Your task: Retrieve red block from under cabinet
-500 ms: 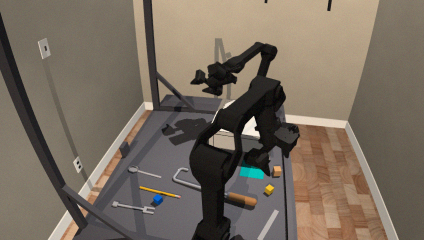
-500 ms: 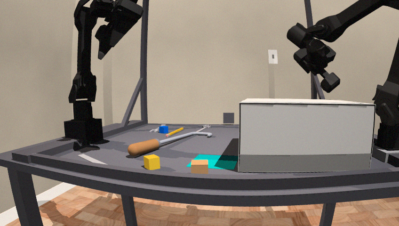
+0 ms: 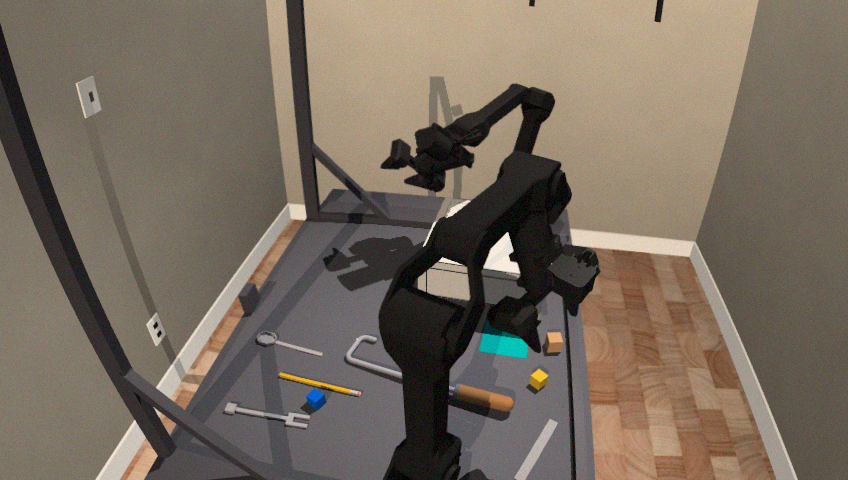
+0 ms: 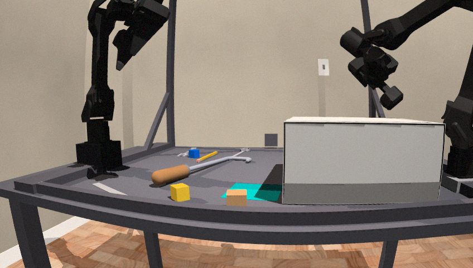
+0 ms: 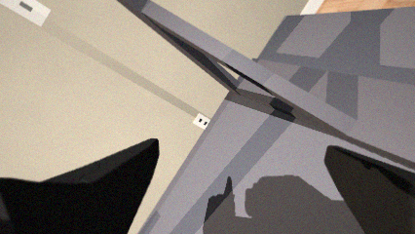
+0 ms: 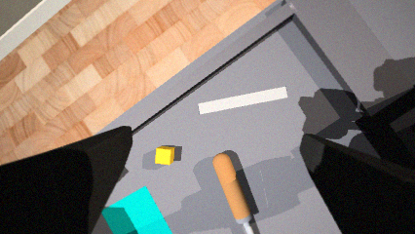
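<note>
My right gripper is now 270 mm above the orange-handled tool, 210 mm past it and 90 mm to the right of it. Round my right hand: teal square 280 mm below, 230 mm to the left, 70 mm behind; tan block 270 mm below, 230 mm to the left, 30 mm ahead; yellow block 270 mm below, 120 mm to the left, 10 mm ahead.
</note>
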